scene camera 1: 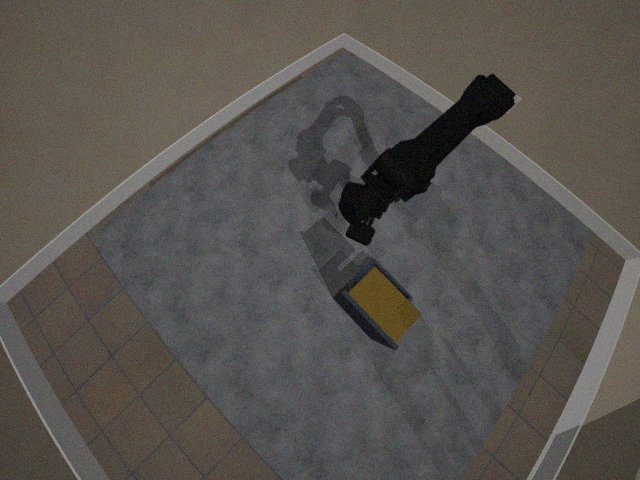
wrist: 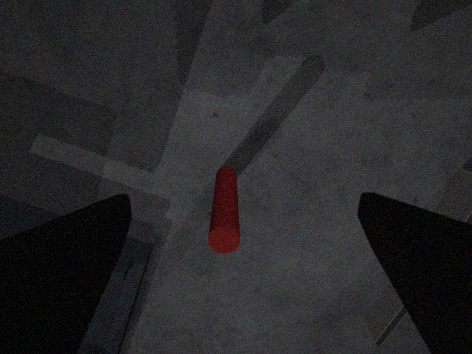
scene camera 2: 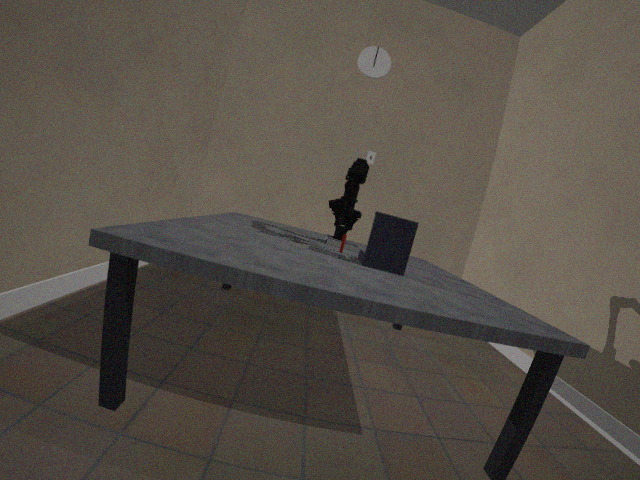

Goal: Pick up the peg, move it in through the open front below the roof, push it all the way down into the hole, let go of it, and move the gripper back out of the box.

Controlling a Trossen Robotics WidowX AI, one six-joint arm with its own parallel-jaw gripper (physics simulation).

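Frame: origin at the arm's base, x left, y up, z ahead, level; millimetres.
Seen in the pictures: gripper, fingertip midpoint: (scene camera 1: 363,221) (wrist: 246,204) (scene camera 2: 340,231); arm's base, link origin: (scene camera 2: 338,239).
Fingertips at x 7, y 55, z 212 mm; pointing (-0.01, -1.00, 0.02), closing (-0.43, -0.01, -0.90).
Pixels of each thing's top centre, then the offset from my fingertips to it. "*": a spot on its surface instead. Level surfaces: height alone.
- red peg, top centre: (wrist: 224,240) (scene camera 2: 345,234) dx +23, dy -8, dz -1 mm
- yellow roof, top centre: (scene camera 1: 395,292) (scene camera 2: 392,216) dx +185, dy +114, dz +103 mm
- box, surface spot: (wrist: 112,305) * dx +164, dy -80, dz +36 mm
- grey table, surface height: dy -88 mm
The red peg (scene camera 2: 342,243) (wrist: 225,207) stands upright on the table. In the wrist view its round top faces the camera, and the arm hides it in scene camera 1. My gripper (wrist: 246,204) is open and empty. The peg shows between its two wide-set black fingers, nearer the left finger; their height relative to it is unclear. The box, with a yellow roof (scene camera 1: 385,304) and dark blue-grey walls (scene camera 1: 366,322) (scene camera 2: 391,242), stands beside the peg. Part of the box (wrist: 112,305) shows at the lower left of the wrist view. The hole does not show.
The grey table (scene camera 1: 248,310) (scene camera 2: 217,253) carries the box and peg. The black arm (scene camera 1: 439,139) (scene camera 2: 351,191) reaches over the table towards the box. Shadows of the arm, box and peg lie on the tabletop.
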